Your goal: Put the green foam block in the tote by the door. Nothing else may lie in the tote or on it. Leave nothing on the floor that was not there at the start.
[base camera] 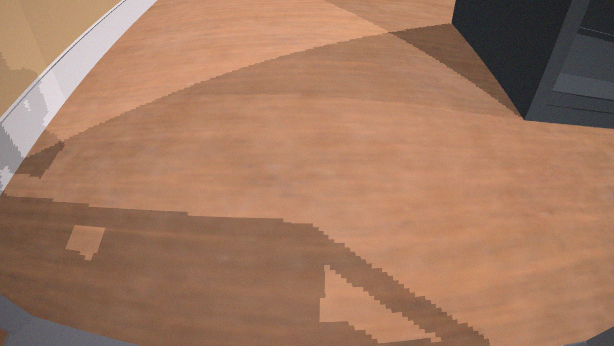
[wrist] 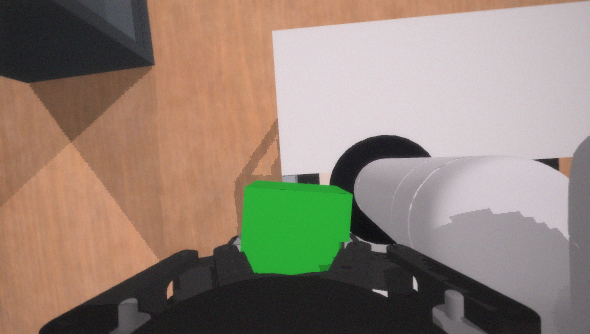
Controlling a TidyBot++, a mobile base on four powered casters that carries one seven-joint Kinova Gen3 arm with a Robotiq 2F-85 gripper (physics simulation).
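Frame: origin at the arm's base, x ahead, y left, z up, level; metres.
Seen in the pictures: gripper, fingertip midpoint: (wrist: 293,240); arm's base, origin of the base link: (wrist: 385,190).
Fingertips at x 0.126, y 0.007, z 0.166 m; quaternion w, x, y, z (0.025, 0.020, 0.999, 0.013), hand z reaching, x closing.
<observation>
Offsets run from my fingertips to a thing's top centre. "*": to the spot under its first point.
The green foam block @(dx +0.000, dy +0.004, dz +0.040 m) (wrist: 296,215) is in the lower middle of the wrist view, between the two black fingers. My gripper (wrist: 293,240) is shut on it and holds it clear of the wooden floor, to the left of my own base in that view. The parts of the block between the fingers are hidden. The gripper and block do not show in the base camera view. I cannot make out a tote by a door in either view.
A dark grey, open-fronted piece of furniture @(* dx +0.628, dy -0.399, dz -0.497 m) (base camera: 500,50) (wrist: 75,55) stands at the upper right of the base view. A tan wall (base camera: 30,30) with a white skirting board (base camera: 85,65) runs along the left. My white base top (wrist: 425,85) and arm (wrist: 480,185) fill the wrist view's right.
</observation>
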